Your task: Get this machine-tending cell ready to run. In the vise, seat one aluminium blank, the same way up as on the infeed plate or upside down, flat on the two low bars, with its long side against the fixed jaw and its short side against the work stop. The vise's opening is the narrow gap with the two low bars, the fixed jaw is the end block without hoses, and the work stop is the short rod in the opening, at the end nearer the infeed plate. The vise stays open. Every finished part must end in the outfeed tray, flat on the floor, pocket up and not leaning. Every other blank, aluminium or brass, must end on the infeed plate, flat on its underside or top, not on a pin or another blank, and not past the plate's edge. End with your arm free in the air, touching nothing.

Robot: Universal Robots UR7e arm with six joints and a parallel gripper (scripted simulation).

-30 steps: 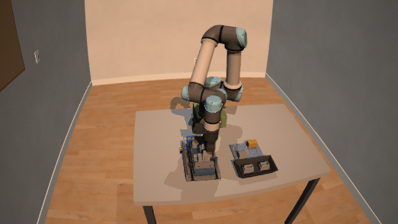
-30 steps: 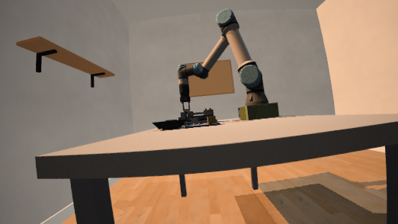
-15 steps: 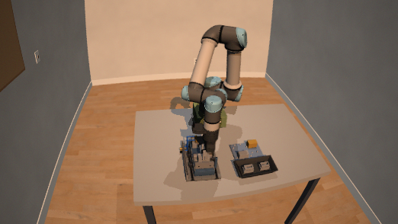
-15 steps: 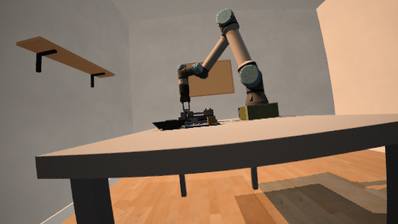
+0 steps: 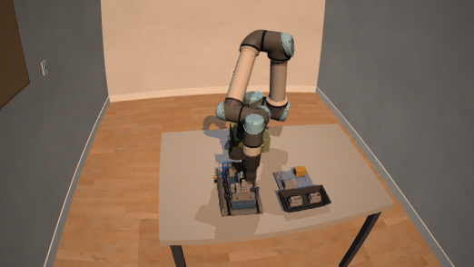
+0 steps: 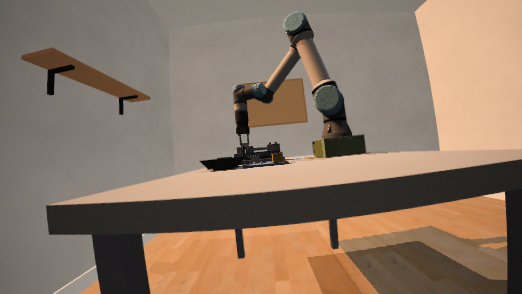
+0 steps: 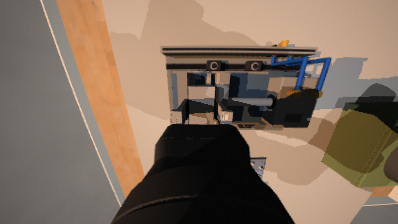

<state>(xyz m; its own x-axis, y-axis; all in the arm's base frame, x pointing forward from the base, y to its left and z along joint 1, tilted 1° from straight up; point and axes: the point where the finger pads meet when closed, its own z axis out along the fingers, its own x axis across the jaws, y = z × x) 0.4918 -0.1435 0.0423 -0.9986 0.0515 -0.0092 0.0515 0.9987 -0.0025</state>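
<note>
Right now my hand is 7 cm past the vise and 9 cm above it. Round my hand: brass blank: 15 cm behind, 35 cm to the left, 10 cm below.
</note>
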